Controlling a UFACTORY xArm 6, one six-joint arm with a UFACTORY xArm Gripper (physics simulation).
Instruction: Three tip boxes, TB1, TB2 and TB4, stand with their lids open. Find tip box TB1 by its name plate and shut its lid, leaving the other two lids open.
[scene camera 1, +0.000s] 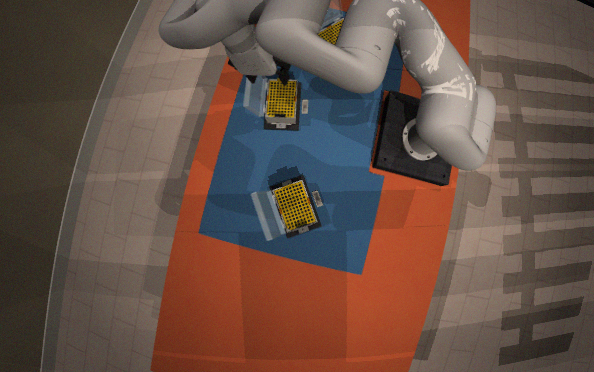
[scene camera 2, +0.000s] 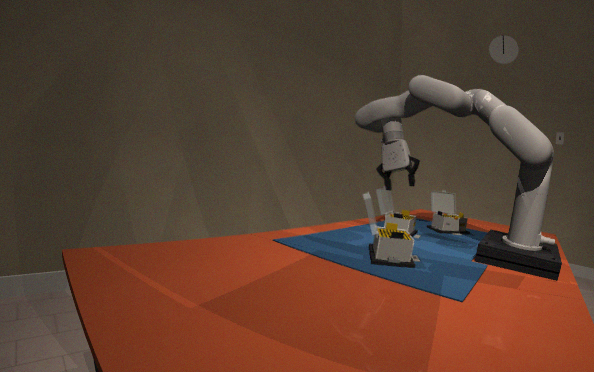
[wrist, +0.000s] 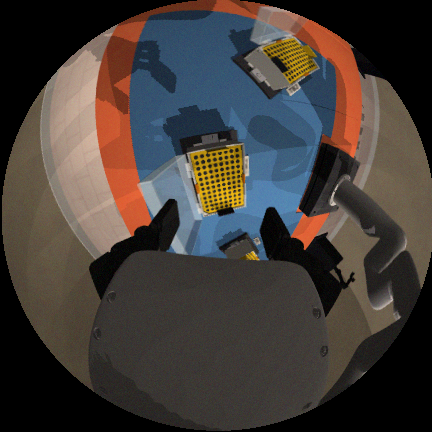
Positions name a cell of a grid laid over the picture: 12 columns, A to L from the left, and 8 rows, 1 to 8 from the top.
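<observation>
From the wrist view I can see my gripper (wrist: G4). In scene camera 1 there's a tip box (scene camera 1: F6), and in scene camera 2 I see a tip box (scene camera 2: I5).
</observation>
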